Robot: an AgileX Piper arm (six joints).
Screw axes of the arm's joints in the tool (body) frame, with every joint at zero. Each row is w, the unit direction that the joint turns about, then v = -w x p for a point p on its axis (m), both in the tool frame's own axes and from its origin. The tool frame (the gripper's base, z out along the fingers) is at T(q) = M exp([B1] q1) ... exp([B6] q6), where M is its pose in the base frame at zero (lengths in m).
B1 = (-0.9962, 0, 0.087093, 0.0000, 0.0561, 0.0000)
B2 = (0, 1, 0, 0.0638, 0.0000, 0.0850)
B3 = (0, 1, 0, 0.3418, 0.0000, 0.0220)
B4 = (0, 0, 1, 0.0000, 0.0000, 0.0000)
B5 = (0, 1, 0, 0.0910, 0.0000, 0.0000)
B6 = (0, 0, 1, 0.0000, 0.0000, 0.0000)
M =
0.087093 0 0.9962 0.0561
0 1 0 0.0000
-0.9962 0 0.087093 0.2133
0 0 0 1
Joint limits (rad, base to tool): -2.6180..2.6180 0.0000..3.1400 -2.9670..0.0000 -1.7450..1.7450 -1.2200..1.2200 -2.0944..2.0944
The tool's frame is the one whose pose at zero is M.
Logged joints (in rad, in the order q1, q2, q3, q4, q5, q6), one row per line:
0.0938 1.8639 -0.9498 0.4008 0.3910 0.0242
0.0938 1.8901 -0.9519 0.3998 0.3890 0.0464
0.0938 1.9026 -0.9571 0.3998 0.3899 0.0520
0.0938 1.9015 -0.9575 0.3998 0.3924 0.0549
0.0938 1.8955 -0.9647 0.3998 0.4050 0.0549
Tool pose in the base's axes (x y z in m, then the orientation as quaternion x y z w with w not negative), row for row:
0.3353 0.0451 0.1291 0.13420 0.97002 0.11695 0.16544
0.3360 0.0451 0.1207 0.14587 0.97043 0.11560 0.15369
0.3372 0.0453 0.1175 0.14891 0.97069 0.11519 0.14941
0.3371 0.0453 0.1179 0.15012 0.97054 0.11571 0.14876
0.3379 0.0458 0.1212 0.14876 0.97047 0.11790 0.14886
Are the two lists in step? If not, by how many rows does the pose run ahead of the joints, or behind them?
They are in step.
